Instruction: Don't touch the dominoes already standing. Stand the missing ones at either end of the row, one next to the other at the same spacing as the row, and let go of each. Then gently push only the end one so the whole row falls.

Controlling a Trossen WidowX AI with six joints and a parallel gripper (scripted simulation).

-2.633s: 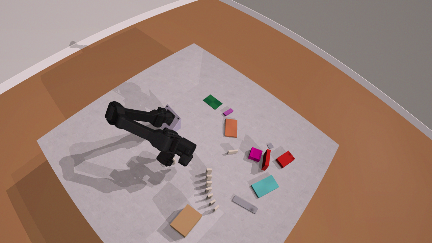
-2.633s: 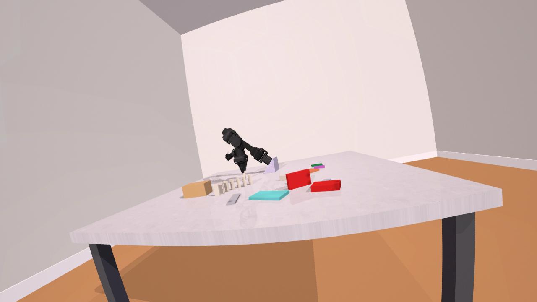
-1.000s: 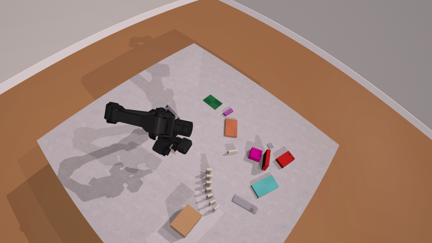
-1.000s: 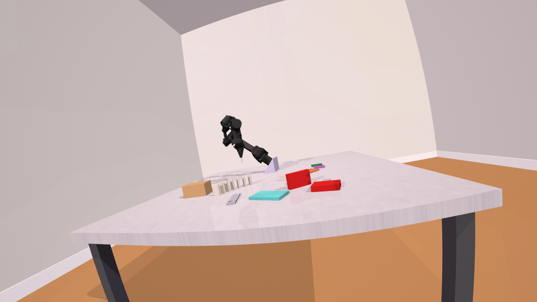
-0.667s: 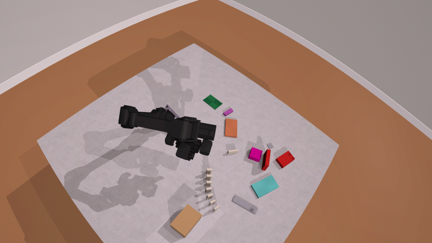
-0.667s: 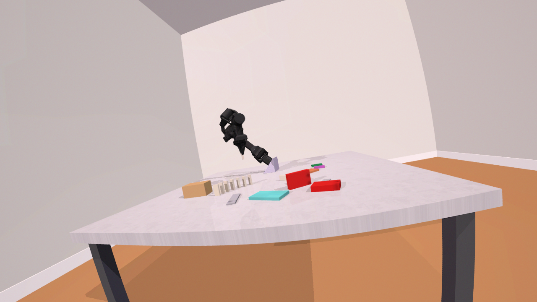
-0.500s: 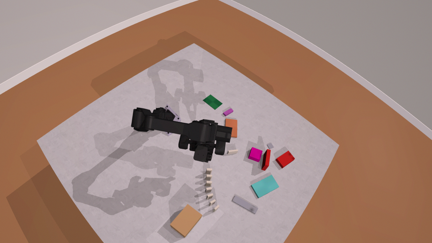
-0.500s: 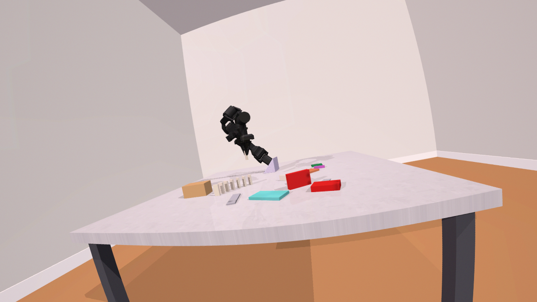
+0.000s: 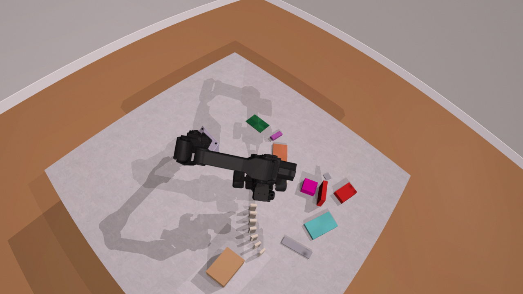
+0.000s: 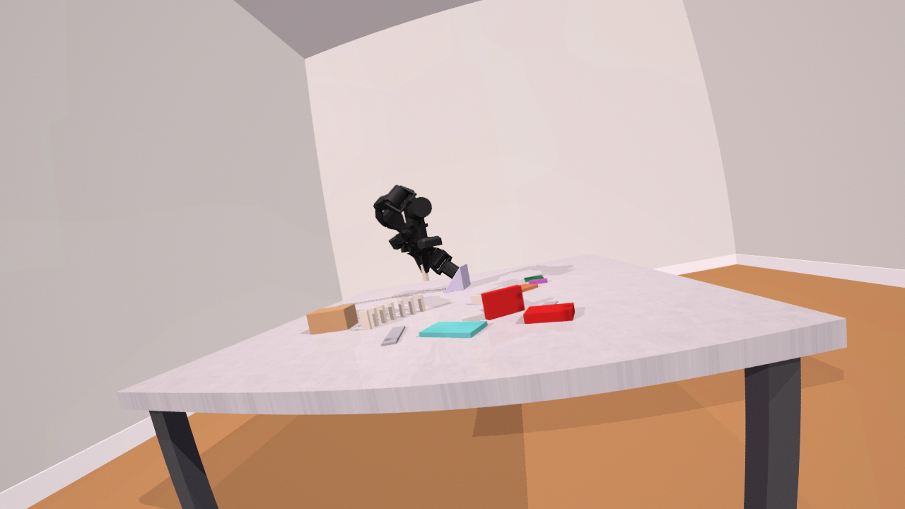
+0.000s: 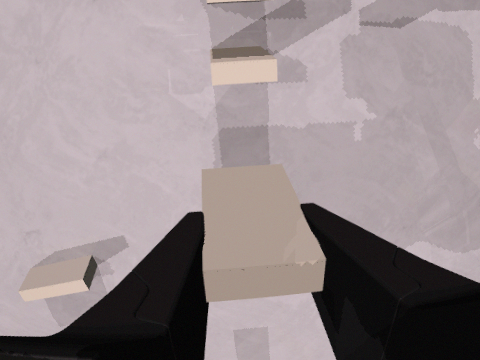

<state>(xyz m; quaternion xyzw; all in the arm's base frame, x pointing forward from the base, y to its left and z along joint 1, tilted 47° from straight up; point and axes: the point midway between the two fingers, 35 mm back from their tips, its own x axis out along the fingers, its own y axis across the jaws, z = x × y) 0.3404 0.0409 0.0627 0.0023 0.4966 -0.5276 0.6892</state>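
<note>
My gripper tip is now 110 mm short of the magenta cube, 230 mm to the right of it and 100 mm above it. Also, from my gripper tip: orange slab (90 mm behind, 260 mm to the left, 110 mm below); tan box (120 mm ahead, 270 mm to the right, 80 mm below); grey strip (250 mm ahead, 10 mm to the right, 110 mm below).
</note>
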